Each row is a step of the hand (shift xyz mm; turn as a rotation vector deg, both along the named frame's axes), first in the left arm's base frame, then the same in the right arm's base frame.
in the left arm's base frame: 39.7 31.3 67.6 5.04 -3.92 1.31
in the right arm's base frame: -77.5 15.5 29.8 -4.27 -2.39 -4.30
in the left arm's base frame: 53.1 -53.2 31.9 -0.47 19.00 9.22
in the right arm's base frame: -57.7 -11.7 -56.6 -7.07 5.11 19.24
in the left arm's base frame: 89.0 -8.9 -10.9 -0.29 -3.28 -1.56
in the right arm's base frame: -53.2 -70.7 -16.9 1.45 -0.59 -3.29
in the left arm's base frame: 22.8 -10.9 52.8 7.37 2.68 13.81
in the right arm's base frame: -53.5 21.0 -11.2 -15.17 4.01 2.45
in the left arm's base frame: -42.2 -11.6 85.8 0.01 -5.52 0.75
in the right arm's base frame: -32.5 90.5 -5.3 -0.34 0.97 -5.47
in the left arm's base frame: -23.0 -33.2 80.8 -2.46 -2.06 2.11
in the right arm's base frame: -41.3 75.1 -28.6 0.25 3.40 -1.77
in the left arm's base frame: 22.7 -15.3 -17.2 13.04 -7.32 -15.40
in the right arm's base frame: -2.6 -26.9 -17.7 2.42 -19.39 -8.89
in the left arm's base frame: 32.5 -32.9 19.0 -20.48 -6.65 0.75
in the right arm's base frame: -34.9 -7.5 -35.0 13.84 15.80 -4.82
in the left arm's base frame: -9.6 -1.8 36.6 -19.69 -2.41 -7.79
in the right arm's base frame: -19.8 32.3 0.2 19.31 8.98 -0.93
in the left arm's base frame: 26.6 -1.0 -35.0 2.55 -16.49 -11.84
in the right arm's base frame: 7.0 -43.2 -4.4 7.43 -8.62 -17.00
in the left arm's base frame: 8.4 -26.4 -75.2 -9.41 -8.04 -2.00
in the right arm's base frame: 49.6 -55.7 -29.3 8.24 6.06 -7.25
